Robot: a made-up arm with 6 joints. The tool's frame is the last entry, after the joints.
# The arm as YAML. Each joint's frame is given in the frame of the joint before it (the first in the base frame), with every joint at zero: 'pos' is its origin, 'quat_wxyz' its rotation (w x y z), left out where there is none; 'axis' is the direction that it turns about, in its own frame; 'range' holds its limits. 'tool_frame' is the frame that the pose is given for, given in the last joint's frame.
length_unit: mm
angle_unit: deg
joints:
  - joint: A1
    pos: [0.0, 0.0, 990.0]
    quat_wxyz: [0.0, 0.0, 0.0, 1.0]
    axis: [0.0, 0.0, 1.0]
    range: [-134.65, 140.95]
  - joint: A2
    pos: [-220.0, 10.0, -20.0]
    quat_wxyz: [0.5, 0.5, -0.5, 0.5]
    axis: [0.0, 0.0, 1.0]
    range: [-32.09, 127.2]
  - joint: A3
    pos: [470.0, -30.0, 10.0]
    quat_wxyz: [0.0, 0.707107, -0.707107, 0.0]
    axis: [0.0, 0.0, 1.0]
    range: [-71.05, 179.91]
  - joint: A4
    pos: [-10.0, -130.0, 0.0]
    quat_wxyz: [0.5, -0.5, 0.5, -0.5]
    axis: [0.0, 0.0, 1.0]
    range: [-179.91, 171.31]
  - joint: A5
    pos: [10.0, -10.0, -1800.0]
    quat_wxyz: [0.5, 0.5, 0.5, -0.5]
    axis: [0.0, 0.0, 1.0]
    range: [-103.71, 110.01]
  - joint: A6
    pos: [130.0, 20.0, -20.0]
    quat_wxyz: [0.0, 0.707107, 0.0, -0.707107]
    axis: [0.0, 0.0, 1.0]
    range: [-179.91, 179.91]
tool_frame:
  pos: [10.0, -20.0, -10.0]
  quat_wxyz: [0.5, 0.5, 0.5, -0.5]
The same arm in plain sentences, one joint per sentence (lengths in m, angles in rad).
The arm has six revolute joints in a row. What follows holds with every joint at zero, and every direction is one of the base frame's. The first joint is mounted 0.99 m along +z from the base frame's origin and turns about +z, from -2.3501 to 2.46 rad. The second joint is mounted 0.22 m along +x and 0.01 m along -y and 0.02 m along -z from the first joint and turns about +y, from -0.5601 to 2.2201 rad. The third joint is mounted 0.03 m along -x and 0.01 m along +y and 0.47 m along +z from the second joint and turns about -y, from -1.2401 to 3.14 rad. The fourth joint is mounted 0.01 m along +x and 0.13 m along +z from the third joint and turns about -x, from -3.14 to 2.9899 rad. The fifth joint is mounted 1.8 m along +x and 0.01 m along -y and 0.01 m along +z from the fourth joint and turns about -y, from -1.8101 to 1.92 rad. The sixth joint is mounted 0.13 m along +x and 0.02 m along +y and 0.02 m along +z from the fifth joint and turns about -x, from -3.14 to 3.14 rad. The tool frame, which is the frame that the pose is given for, is mounted 0.01 m along +x and 0.01 m along +y and 0.02 m along +z from the sixth joint; its axes are parallel to the base frame's.
